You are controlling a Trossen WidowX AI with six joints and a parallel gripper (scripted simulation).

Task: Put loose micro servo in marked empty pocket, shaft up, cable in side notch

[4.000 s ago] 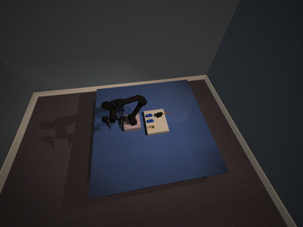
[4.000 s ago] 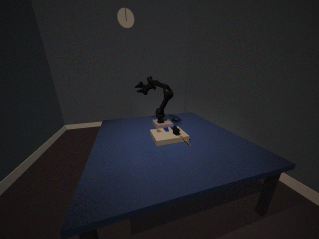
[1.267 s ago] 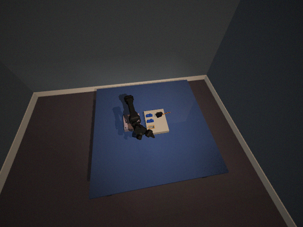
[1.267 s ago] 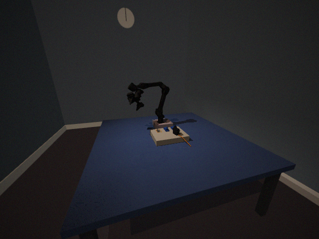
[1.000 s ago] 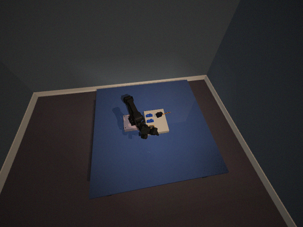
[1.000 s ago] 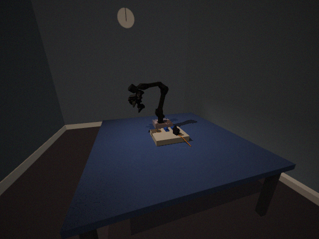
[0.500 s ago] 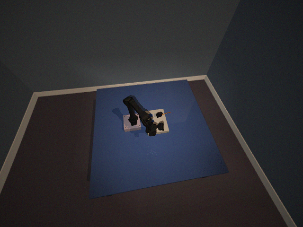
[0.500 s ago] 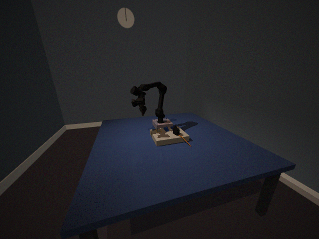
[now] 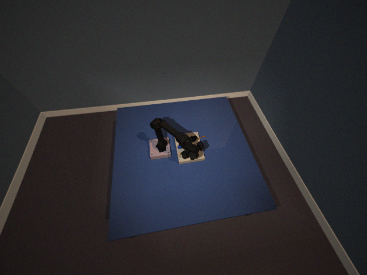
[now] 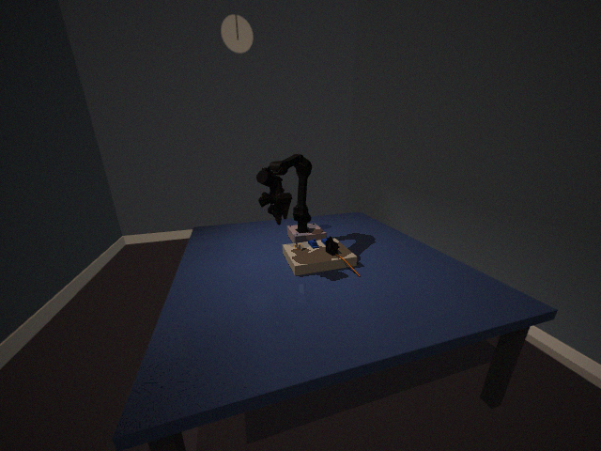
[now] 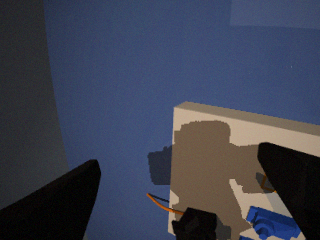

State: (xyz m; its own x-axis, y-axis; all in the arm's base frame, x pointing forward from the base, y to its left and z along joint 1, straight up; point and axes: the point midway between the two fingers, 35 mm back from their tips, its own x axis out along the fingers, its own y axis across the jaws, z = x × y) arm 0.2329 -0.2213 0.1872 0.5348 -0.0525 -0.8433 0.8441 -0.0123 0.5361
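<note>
My gripper tip is 40 mm short of the beige deck, 170 mm to the right of it and 200 mm above it.
</note>
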